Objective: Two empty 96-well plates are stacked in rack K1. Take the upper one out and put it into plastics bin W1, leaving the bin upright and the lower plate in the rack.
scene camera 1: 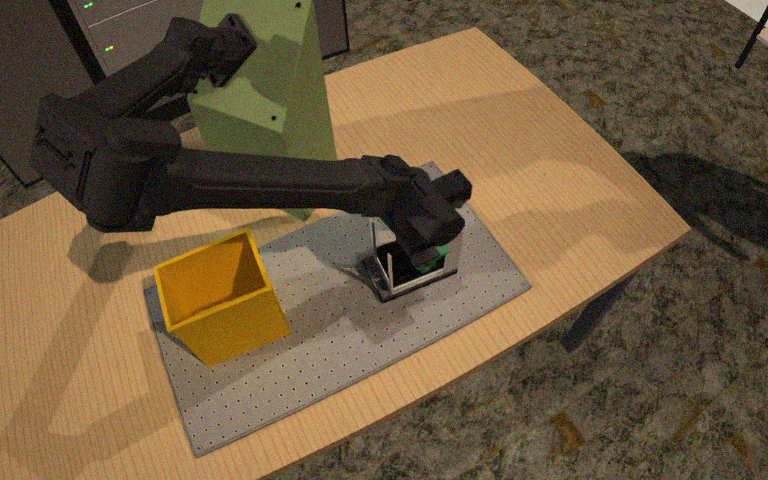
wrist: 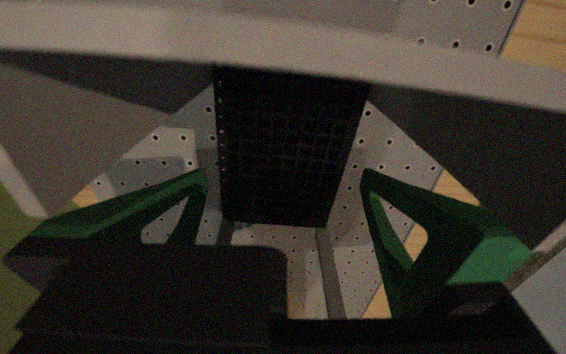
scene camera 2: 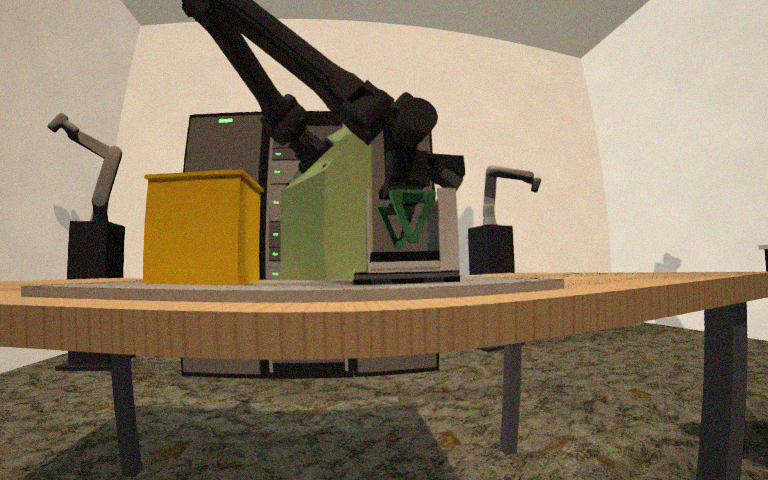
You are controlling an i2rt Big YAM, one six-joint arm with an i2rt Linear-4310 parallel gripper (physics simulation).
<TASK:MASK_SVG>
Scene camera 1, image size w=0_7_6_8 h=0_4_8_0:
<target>my gripper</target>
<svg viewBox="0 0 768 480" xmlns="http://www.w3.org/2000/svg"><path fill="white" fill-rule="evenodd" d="M380 217L396 235L396 240L410 258L411 263L422 273L429 271L439 259L449 253L447 245L431 246L420 252L423 246L432 241L426 240L408 221L402 222L394 211L390 216Z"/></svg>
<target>yellow bin W1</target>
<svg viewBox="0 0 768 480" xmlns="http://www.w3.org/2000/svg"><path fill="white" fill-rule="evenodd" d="M249 227L153 267L167 332L174 332L208 367L291 333Z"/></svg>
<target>black 96-well plate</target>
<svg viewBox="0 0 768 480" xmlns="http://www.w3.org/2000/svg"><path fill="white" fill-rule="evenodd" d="M436 245L431 242L423 246L420 252ZM376 250L377 257L388 279L387 253L390 253L392 256L393 288L444 268L445 256L439 259L429 271L422 273L414 267L398 241L378 247Z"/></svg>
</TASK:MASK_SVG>
